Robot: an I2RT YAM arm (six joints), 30 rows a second.
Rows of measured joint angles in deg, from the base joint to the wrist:
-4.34, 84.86, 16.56, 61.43, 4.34, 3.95
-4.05, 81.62, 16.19, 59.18, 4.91, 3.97
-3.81, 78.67, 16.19, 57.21, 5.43, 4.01
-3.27, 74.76, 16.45, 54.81, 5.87, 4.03
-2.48, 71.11, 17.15, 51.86, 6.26, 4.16
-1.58, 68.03, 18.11, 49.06, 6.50, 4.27
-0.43, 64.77, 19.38, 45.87, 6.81, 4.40
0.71, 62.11, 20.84, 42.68, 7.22, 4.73
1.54, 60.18, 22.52, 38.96, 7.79, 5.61
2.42, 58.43, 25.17, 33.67, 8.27, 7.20
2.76, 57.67, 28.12, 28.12, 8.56, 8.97
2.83, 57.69, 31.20, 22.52, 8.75, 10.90
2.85, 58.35, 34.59, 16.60, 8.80, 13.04
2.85, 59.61, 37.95, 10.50, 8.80, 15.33
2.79, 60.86, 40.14, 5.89, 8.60, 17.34
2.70, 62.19, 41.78, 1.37, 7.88, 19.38
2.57, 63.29, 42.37, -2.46, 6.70, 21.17
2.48, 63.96, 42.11, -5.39, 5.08, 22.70
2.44, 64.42, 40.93, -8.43, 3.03, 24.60
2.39, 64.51, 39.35, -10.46, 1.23, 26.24
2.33, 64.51, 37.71, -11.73, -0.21, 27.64
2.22, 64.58, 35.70, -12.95, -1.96, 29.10
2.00, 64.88, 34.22, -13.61, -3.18, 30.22
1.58, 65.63, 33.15, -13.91, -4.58, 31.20
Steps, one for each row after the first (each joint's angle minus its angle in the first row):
0.29, -3.24, -0.37, -2.25, 0.57, 0.02
0.53, -6.19, -0.37, -4.22, 1.09, 0.06
1.07, -10.10, -0.11, -6.62, 1.53, 0.08
1.86, -13.75, 0.59, -9.57, 1.92, 0.21
2.76, -16.83, 1.55, -12.37, 2.16, 0.32
3.91, -20.09, 2.82, -15.56, 2.47, 0.45
5.05, -22.75, 4.28, -18.75, 2.88, 0.78
5.88, -24.68, 5.96, -22.47, 3.45, 1.66
6.76, -26.43, 8.61, -27.76, 3.93, 3.25
7.10, -27.19, 11.56, -33.31, 4.22, 5.02
7.17, -27.17, 14.64, -38.91, 4.41, 6.95
7.19, -26.51, 18.03, -44.83, 4.46, 9.09
7.19, -25.25, 21.39, -50.93, 4.46, 11.38
7.13, -24.00, 23.58, -55.54, 4.26, 13.39
7.04, -22.67, 25.22, -60.06, 3.54, 15.43
6.91, -21.57, 25.81, -63.89, 2.36, 17.22
6.82, -20.90, 25.55, -66.82, 0.74, 18.75
6.78, -20.44, 24.37, -69.86, -1.31, 20.65
6.73, -20.35, 22.79, -71.89, -3.11, 22.29
6.67, -20.35, 21.15, -73.16, -4.55, 23.69
6.56, -20.28, 19.14, -74.38, -6.30, 25.15
6.34, -19.98, 17.66, -75.04, -7.52, 26.27
5.92, -19.23, 16.59, -75.34, -8.92, 27.25

